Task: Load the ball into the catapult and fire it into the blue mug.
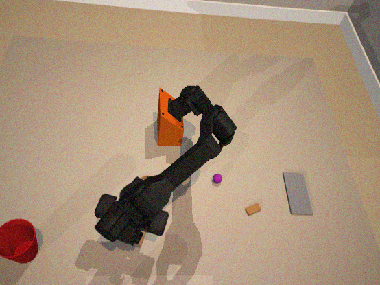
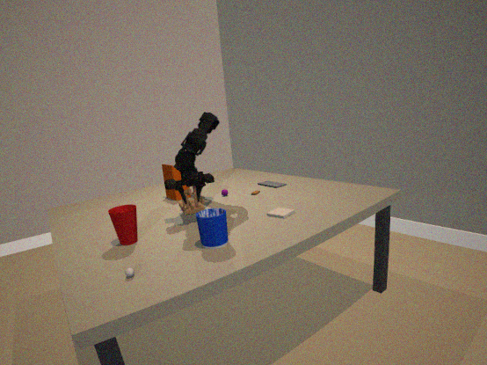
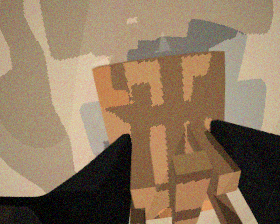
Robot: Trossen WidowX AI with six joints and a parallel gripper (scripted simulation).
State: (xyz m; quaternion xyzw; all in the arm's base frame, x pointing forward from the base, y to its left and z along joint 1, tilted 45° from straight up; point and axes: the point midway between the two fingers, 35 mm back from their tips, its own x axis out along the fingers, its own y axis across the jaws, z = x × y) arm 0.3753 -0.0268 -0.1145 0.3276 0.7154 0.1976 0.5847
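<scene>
Now: the purple ball 26 cm to the left of my gripper tip, 19 cm behind it and 5 cm below it. The rest, counted from my gripper tip: blue mug: 29 cm ahead, 7 cm to the right, 3 cm below; then red cup: 28 cm to the right, 6 cm ahead, 3 cm below; then wooden catapult: 6 cm behind, 4 cm to the left, 2 cm above.
</scene>
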